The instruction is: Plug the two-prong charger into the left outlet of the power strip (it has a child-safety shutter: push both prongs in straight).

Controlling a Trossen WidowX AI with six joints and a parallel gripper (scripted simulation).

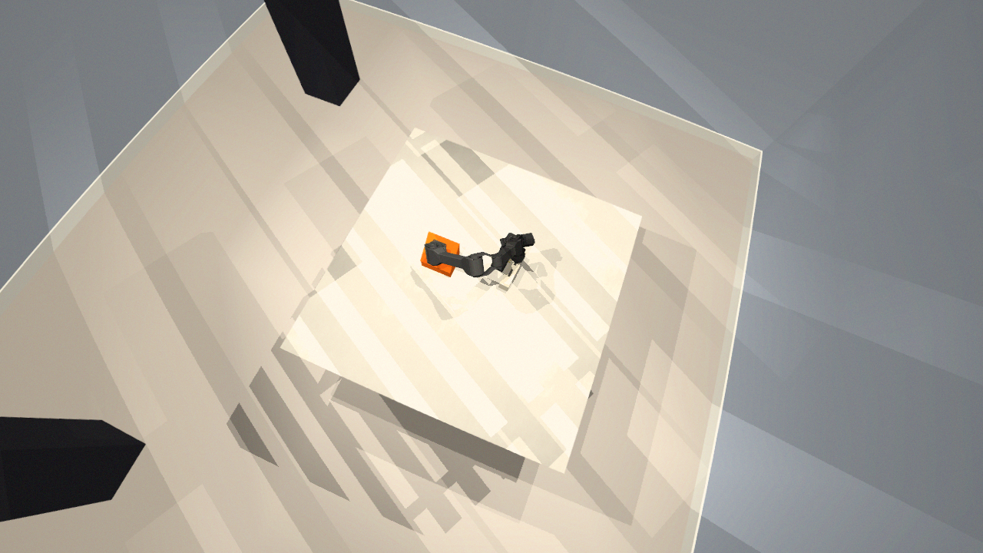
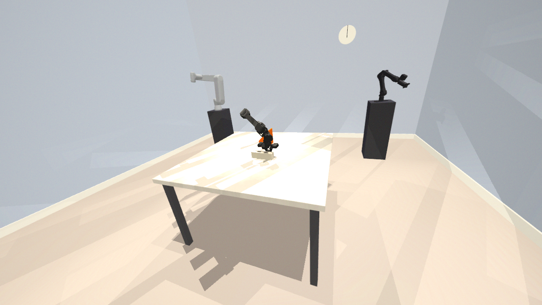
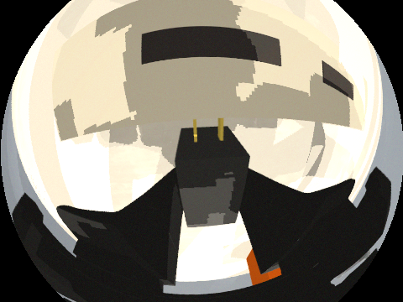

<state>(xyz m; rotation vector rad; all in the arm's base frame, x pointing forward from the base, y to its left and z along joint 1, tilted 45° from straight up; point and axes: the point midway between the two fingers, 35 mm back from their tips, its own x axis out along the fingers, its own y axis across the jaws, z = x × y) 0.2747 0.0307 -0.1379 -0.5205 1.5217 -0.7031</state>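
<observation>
Right now my gripper tip is 20 mm short of the black two-prong charger and 10 mm below it.
</observation>
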